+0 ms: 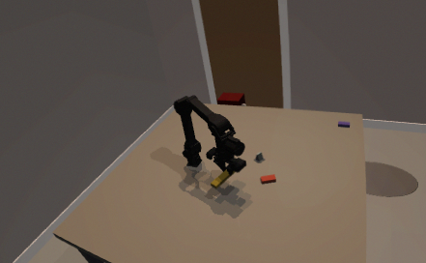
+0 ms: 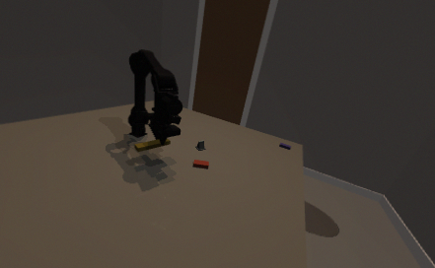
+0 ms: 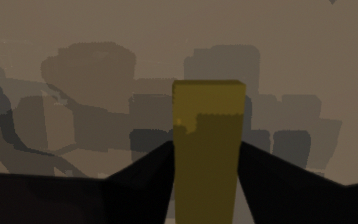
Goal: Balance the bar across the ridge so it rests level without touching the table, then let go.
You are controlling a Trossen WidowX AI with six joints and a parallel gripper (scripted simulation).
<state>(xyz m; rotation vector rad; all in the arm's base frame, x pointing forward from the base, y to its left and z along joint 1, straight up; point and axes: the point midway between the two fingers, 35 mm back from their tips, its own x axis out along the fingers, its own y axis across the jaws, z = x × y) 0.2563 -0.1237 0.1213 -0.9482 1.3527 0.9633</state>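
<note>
Right now my gripper tip is 16 cm short of the red block, 8 cm to the right of it and 8 cm above it. The rest, counted from my gripper tip: yellow bar: 3 cm to the right, 1 cm behind; then small purple block: 62 cm to the left, 48 cm ahead, 8 cm below.
</note>
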